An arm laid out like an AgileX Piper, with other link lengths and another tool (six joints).
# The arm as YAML. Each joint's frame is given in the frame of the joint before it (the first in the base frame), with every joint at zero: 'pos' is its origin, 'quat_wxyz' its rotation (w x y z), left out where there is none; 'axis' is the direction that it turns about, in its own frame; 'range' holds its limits. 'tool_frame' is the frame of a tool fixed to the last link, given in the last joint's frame.
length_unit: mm
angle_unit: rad
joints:
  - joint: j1
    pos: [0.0, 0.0, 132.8]
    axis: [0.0, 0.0, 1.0]
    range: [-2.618, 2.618]
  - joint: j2
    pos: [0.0, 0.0, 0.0]
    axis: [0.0, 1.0, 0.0]
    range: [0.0, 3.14]
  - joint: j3
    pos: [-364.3, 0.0, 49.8]
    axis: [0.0, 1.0, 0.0]
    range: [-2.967, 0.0]
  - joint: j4
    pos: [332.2, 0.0, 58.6]
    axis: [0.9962, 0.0, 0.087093]
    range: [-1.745, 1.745]
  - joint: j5
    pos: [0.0, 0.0, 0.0]
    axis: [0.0, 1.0, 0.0]
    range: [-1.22, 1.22]
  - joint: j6
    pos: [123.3, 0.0, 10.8]
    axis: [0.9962, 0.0, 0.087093]
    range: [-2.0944, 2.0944]
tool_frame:
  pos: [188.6, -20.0, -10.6]
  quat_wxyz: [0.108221, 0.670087, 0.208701, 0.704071]
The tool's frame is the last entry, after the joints.
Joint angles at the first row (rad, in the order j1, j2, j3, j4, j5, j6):
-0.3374, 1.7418, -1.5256, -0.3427, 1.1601, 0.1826
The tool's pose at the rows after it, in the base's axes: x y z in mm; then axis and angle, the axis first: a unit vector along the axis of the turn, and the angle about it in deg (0 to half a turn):
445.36 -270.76 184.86 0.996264 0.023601 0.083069 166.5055
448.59 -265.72 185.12 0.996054 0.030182 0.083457 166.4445
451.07 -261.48 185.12 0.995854 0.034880 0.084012 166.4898
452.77 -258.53 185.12 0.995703 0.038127 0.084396 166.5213
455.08 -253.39 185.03 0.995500 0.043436 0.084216 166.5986
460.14 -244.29 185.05 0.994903 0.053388 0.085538 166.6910
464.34 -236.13 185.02 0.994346 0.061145 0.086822 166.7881
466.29 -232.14 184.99 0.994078 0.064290 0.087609 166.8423
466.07 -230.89 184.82 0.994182 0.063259 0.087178 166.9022
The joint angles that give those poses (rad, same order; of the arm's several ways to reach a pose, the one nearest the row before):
-0.3244, 1.7418, -1.5256, -0.3463, 1.1601, 0.1826
-0.3118, 1.7419, -1.5256, -0.3486, 1.1601, 0.1826
-0.3024, 1.7418, -1.5256, -0.3486, 1.1601, 0.1826
-0.2958, 1.7418, -1.5256, -0.3486, 1.1601, 0.1826
-0.2847, 1.7418, -1.5256, -0.3486, 1.1619, 0.1826
-0.2648, 1.7418, -1.5256, -0.3486, 1.1616, 0.1826
-0.2473, 1.7419, -1.5257, -0.3486, 1.1616, 0.1846
-0.2388, 1.7418, -1.5256, -0.3486, 1.1615, 0.1868
-0.2366, 1.7418, -1.5256, -0.3486, 1.1639, 0.1906

